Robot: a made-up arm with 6 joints. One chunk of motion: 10 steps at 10 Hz.
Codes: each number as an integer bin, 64 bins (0 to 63) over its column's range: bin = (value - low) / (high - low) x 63, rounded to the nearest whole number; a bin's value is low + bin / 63 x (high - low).
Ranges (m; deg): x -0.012..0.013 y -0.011..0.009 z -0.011..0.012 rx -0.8..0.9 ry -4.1..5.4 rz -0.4..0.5
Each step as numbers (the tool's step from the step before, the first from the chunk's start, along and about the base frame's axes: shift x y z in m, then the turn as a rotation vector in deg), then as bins.
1 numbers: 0.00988 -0.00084 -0.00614 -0.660 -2.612 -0.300
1 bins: 55 32 13 5 10 7
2 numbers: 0.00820 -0.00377 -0.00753 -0.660 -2.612 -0.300
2 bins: 51 23 10 5 10 7
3 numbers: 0.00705 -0.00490 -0.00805 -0.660 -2.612 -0.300
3 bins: 48 19 8 5 10 7
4 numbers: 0.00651 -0.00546 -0.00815 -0.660 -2.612 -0.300
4 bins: 47 17 8 5 10 7
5 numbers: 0.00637 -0.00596 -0.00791 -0.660 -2.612 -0.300
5 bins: 46 16 8 5 10 7
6 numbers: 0.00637 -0.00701 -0.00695 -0.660 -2.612 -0.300
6 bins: 46 13 11 5 10 7
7 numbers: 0.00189 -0.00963 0.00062 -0.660 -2.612 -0.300
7 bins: 35 4 32 5 10 7
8 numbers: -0.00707 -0.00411 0.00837 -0.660 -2.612 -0.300
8 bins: 12 22 53 5 10 7
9 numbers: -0.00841 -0.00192 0.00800 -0.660 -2.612 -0.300
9 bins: 9 29 52 5 10 7
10 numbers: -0.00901 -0.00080 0.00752 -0.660 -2.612 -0.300
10 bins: 8 32 51 5 10 7
